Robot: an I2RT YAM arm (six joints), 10 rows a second.
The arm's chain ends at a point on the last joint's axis. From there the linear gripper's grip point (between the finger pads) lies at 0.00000 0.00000 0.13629 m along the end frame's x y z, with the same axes.
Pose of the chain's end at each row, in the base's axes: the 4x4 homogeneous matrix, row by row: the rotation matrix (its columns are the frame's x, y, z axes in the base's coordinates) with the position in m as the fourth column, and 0 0 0 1 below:
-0.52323 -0.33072 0.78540 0.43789; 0.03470 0.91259 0.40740 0.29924; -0.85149 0.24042 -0.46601 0.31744; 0 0 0 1
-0.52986 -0.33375 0.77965 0.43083; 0.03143 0.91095 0.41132 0.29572; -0.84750 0.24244 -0.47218 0.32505; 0 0 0 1
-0.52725 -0.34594 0.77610 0.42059; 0.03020 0.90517 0.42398 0.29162; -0.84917 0.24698 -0.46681 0.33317; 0 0 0 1
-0.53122 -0.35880 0.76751 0.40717; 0.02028 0.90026 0.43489 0.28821; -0.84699 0.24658 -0.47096 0.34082; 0 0 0 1
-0.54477 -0.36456 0.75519 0.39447; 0.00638 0.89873 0.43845 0.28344; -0.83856 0.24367 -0.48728 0.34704; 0 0 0 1
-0.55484 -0.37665 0.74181 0.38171; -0.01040 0.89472 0.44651 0.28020; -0.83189 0.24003 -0.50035 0.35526; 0 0 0 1
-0.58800 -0.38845 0.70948 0.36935; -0.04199 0.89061 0.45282 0.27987; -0.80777 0.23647 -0.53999 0.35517; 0 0 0 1
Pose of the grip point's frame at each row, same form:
-0.52323 -0.33072 0.78540 0.54493; 0.03470 0.91259 0.40740 0.35476; -0.85149 0.24042 -0.46601 0.25393; 0 0 0 1
-0.52986 -0.33375 0.77965 0.53709; 0.03143 0.91095 0.41132 0.35178; -0.84750 0.24244 -0.47218 0.26070; 0 0 0 1
-0.52725 -0.34594 0.77610 0.52636; 0.03020 0.90517 0.42398 0.34940; -0.84917 0.24698 -0.46681 0.26955; 0 0 0 1
-0.53122 -0.35880 0.76751 0.51177; 0.02028 0.90026 0.43489 0.34748; -0.84699 0.24658 -0.47096 0.27663; 0 0 0 1
-0.54477 -0.36456 0.75519 0.49739; 0.00638 0.89873 0.43845 0.34320; -0.83856 0.24367 -0.48728 0.28063; 0 0 0 1
-0.55484 -0.37665 0.74181 0.48281; -0.01040 0.89472 0.44651 0.34105; -0.83189 0.24003 -0.50035 0.28707; 0 0 0 1
-0.58800 -0.38845 0.70948 0.46605; -0.04199 0.89061 0.45282 0.34158; -0.80777 0.23647 -0.53999 0.28157; 0 0 0 1

